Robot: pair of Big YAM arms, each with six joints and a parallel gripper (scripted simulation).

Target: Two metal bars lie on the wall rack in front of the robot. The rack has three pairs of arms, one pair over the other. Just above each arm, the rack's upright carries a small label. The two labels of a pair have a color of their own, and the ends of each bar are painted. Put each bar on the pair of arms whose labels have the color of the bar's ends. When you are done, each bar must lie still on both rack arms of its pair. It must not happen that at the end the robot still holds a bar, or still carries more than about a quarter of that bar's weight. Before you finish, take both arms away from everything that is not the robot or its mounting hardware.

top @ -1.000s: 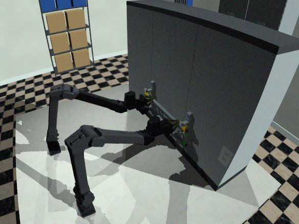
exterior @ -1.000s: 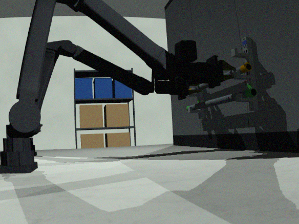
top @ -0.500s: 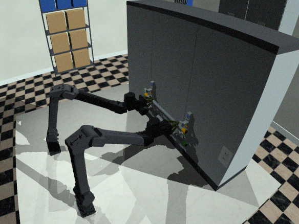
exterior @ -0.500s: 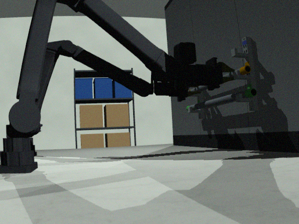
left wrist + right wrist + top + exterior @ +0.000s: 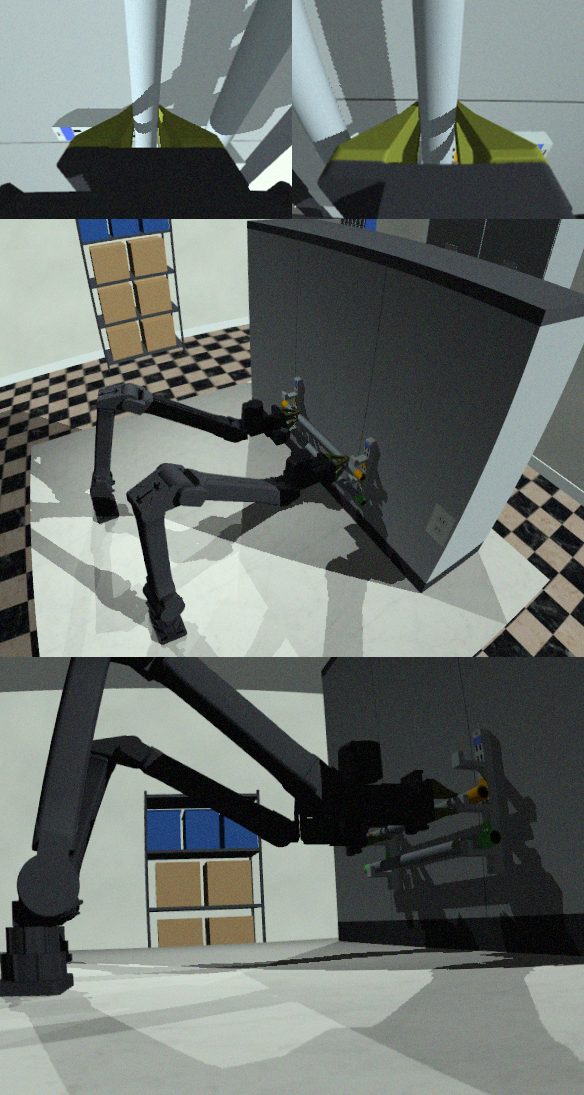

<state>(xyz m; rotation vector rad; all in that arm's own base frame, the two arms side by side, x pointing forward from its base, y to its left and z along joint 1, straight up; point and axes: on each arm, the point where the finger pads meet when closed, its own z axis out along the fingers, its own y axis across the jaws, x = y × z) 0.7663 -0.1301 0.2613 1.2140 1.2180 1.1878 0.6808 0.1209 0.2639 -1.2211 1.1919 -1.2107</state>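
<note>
Now: left hand 150 mm to the left of the orange-ended bar and 20 mm past it. From my left hand the other things lie so: green-ended bar: 160 mm to the right, 80 mm below, 30 mm behind; then grey cabinet wall: 190 mm above, 170 mm ahead, 140 mm to the right; then wall outlet: 670 mm to the right, 60 mm behind, 40 mm above.
</note>
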